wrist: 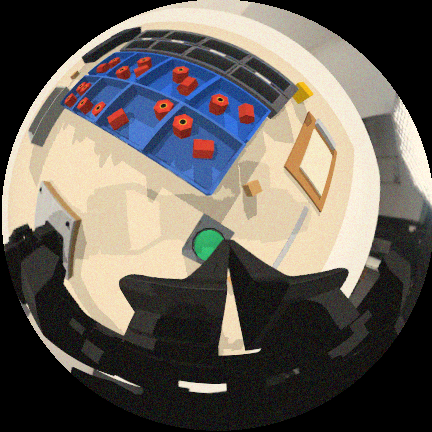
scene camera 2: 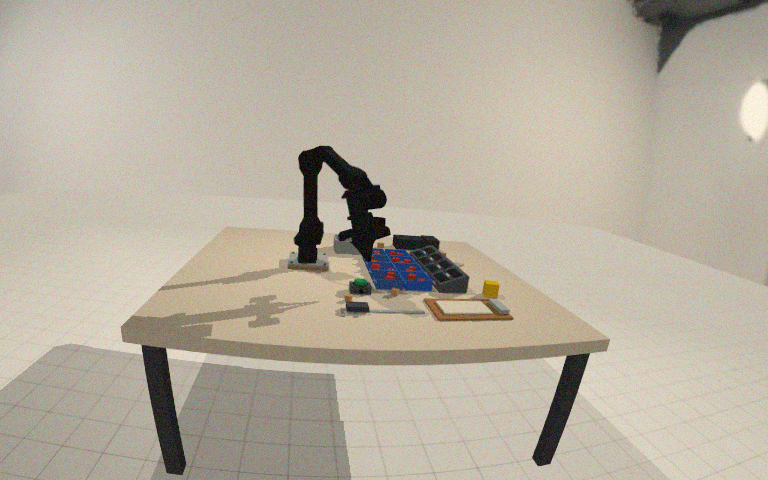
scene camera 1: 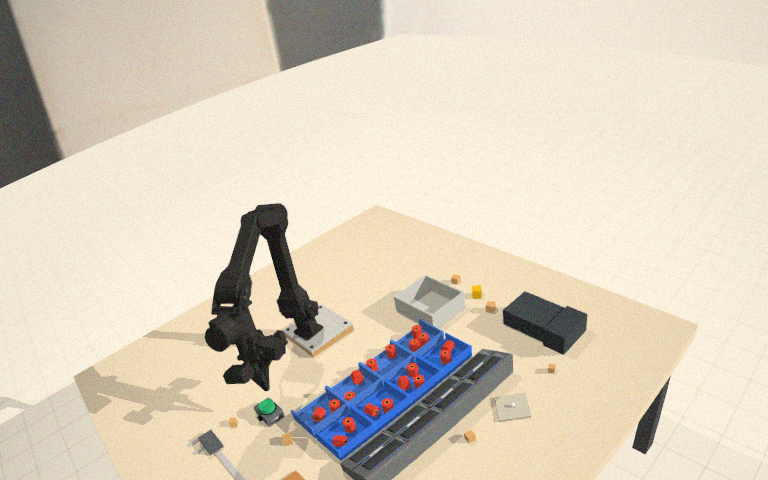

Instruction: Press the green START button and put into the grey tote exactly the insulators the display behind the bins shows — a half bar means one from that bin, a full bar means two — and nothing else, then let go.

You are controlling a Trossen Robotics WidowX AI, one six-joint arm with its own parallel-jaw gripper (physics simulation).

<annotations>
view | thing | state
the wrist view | my gripper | -
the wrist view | grey tote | -
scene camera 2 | my gripper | -
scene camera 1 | my gripper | -
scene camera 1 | grey plate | -
</annotations>
